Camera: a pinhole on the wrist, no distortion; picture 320 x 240 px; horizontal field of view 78.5 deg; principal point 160.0 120.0 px. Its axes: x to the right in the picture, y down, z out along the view. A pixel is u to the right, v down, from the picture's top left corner.
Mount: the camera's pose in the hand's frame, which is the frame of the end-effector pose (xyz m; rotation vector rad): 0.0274 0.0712 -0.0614 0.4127 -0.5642 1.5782
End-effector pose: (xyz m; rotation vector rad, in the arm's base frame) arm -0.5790 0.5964 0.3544 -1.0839 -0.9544 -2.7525
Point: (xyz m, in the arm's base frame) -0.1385 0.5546 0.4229
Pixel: outside the picture
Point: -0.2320 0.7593 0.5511
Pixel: 293 161
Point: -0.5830 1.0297 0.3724
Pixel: 94 85
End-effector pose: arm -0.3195 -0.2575 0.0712 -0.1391 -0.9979 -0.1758
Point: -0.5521 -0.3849 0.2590
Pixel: 152 98
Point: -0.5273 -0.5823 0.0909
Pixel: 43 162
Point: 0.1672 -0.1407 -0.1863
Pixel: behind the camera
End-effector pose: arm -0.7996 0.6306 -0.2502 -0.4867 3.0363 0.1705
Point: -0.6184 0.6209 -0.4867
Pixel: 193 203
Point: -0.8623 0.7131 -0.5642
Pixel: 295 74
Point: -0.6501 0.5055 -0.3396
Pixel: 81 205
